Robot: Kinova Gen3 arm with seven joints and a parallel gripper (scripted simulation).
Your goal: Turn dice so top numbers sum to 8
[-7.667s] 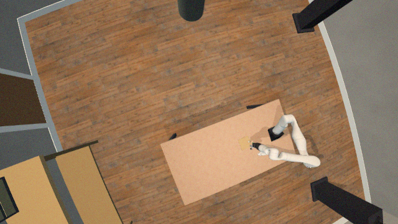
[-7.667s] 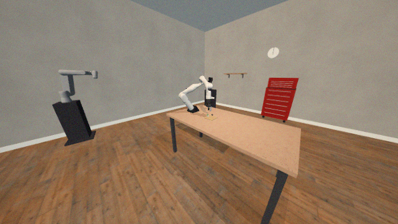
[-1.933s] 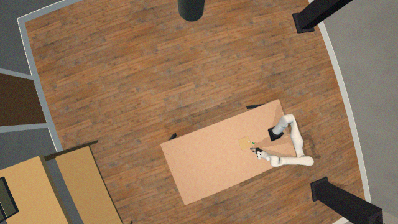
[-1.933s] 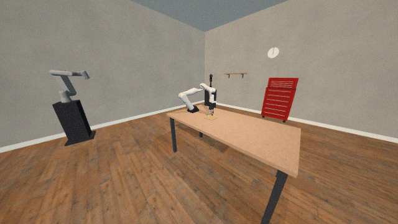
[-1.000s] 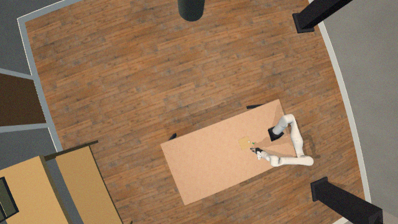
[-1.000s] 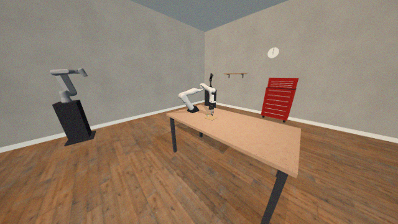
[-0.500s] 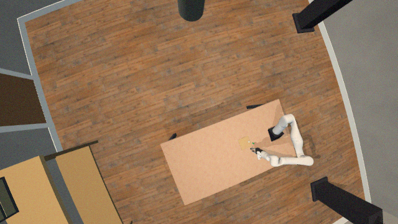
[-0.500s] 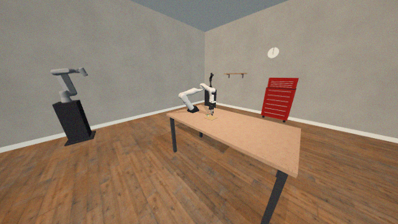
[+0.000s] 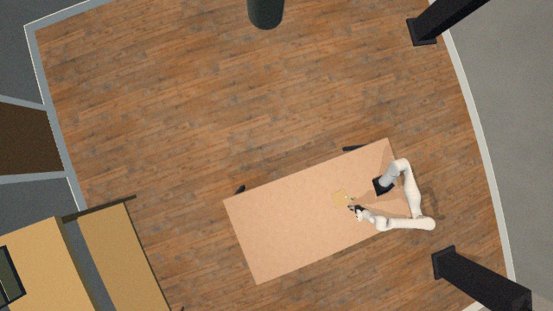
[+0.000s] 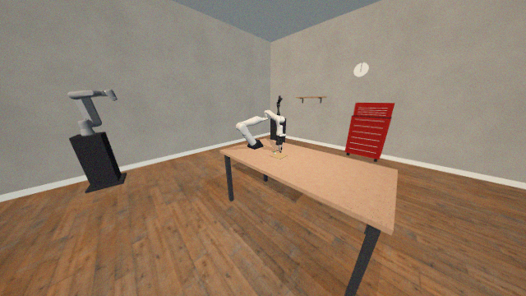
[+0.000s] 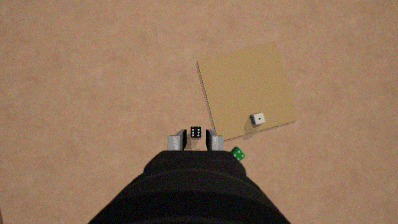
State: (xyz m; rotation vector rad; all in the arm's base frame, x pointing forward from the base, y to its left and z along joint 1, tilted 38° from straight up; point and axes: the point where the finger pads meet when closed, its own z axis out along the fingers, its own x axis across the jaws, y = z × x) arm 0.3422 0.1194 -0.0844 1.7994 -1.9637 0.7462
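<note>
Now: hand 1 cm short of the black die and 3 cm above it. The rest, counted from my hand: green die: 4 cm behind, 6 cm to the right, 3 cm below; then tan mat: 6 cm ahead, 9 cm to the right, 4 cm below; then white die: 2 cm ahead, 10 cm to the right, 3 cm below.
</note>
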